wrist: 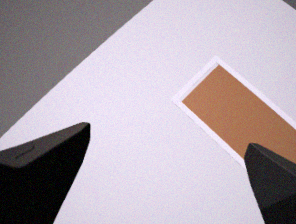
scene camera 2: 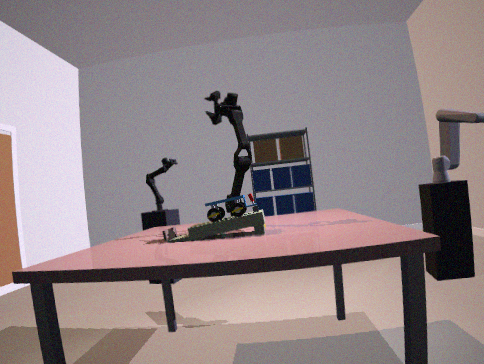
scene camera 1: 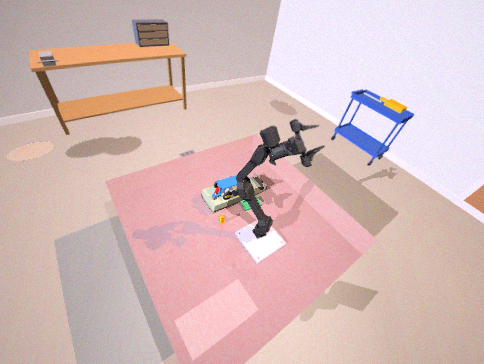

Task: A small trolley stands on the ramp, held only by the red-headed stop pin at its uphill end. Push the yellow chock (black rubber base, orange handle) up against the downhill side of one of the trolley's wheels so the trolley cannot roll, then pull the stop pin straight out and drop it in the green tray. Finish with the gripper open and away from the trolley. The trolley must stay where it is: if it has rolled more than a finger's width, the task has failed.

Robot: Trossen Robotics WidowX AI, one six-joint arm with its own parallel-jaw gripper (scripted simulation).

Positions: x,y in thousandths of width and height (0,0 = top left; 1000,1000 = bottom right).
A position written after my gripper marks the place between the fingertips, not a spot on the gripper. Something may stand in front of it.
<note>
My gripper (scene camera 1: 664,372) is open, holding nothing.
My gripper shows as well in the wrist view (wrist: 573,632).
</note>
